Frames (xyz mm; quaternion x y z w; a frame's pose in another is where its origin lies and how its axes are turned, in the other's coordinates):
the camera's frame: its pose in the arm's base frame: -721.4 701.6 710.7 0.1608 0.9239 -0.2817 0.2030
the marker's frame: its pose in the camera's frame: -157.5 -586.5 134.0 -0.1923 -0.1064 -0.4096 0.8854
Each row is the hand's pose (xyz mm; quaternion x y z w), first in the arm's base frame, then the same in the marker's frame.
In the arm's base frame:
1: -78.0 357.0 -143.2 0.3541 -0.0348 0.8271 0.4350
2: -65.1 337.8 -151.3 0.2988 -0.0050 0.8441 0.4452
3: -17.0 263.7 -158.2 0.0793 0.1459 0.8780 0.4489
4: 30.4 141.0 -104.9 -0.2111 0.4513 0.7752 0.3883
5: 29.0 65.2 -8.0 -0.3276 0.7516 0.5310 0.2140
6: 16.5 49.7 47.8 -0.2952 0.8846 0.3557 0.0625
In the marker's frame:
1: -393.1 294.0 1228.0 0.5508 0.5968 -0.5489 0.1980
2: -388.6 276.7 1244.8 0.5791 0.6151 -0.5123 0.1547
3: -376.1 200.1 1287.5 -0.6775 -0.6374 0.3644 0.0454
4: -347.6 61.0 1287.3 -0.7105 -0.5413 0.1611 0.4198
5: -323.4 -37.5 1217.7 -0.6141 -0.2690 0.0687 0.7388
6: -318.4 -67.2 1166.7 -0.5162 -0.0453 0.0789 0.8516

